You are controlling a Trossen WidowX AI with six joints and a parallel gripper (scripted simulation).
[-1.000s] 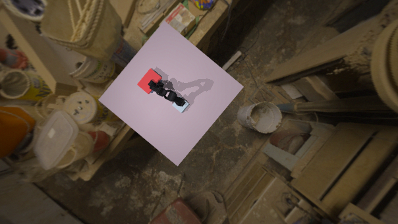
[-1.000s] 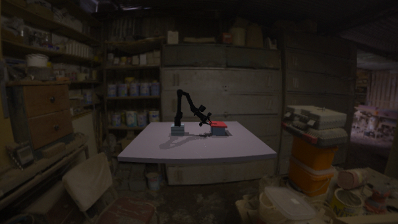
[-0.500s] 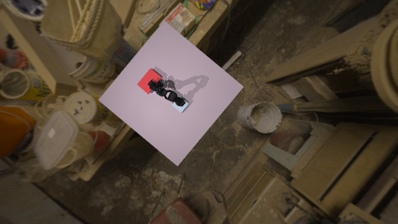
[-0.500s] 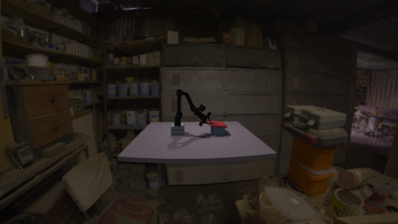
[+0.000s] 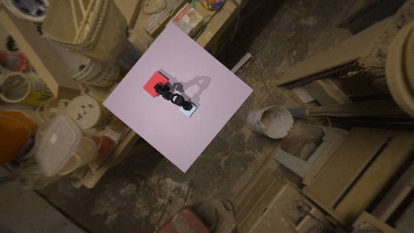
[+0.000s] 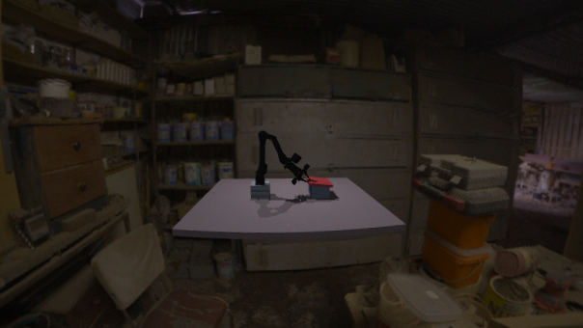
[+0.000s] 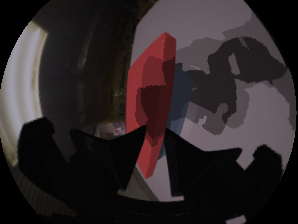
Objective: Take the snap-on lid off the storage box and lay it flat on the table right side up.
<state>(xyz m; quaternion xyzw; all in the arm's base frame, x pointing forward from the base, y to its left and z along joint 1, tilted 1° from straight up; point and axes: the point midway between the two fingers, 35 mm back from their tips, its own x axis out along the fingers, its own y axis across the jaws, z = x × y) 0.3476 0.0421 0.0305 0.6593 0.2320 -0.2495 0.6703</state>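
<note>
Now: the red lid 80 mm ahead of my gripper tip. From my gripper tip the other things lie so: blue storage box 80 mm ahead, 60 mm below.
</note>
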